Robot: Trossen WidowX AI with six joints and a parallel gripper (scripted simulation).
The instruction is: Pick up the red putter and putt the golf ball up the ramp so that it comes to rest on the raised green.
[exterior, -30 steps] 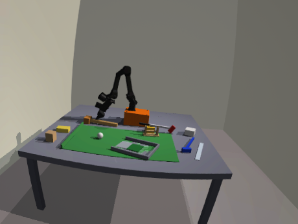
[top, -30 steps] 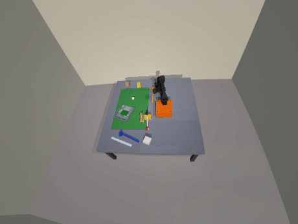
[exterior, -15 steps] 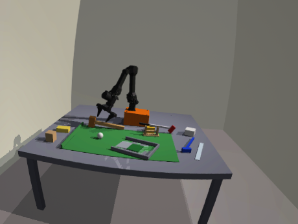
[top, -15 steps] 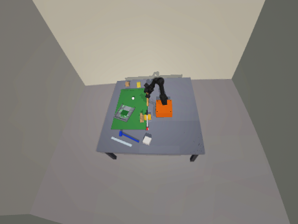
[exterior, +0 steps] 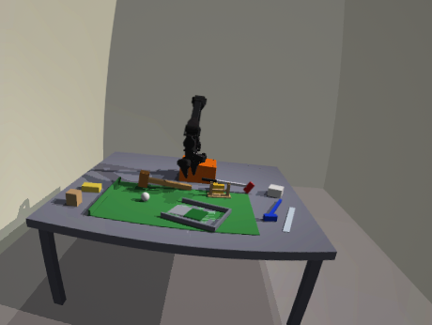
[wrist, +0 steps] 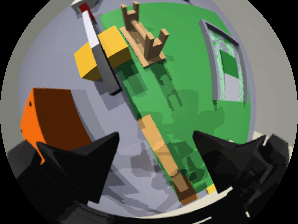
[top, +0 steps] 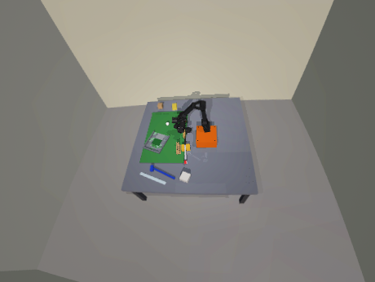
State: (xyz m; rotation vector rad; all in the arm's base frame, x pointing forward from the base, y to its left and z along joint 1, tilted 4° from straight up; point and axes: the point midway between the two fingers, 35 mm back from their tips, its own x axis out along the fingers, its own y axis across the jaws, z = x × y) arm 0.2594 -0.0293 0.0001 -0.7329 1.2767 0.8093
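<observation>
Right now the wooden rack is 7 cm ahead of my gripper tip, 15 cm to the left of it and 4 cm below it. The rest, counted from my gripper tip: red putter 1 cm behind, 22 cm to the left, 3 cm below; white golf ball 18 cm ahead, 23 cm to the right, 6 cm below; green mat 21 cm ahead, 8 cm to the right, 8 cm below.
</observation>
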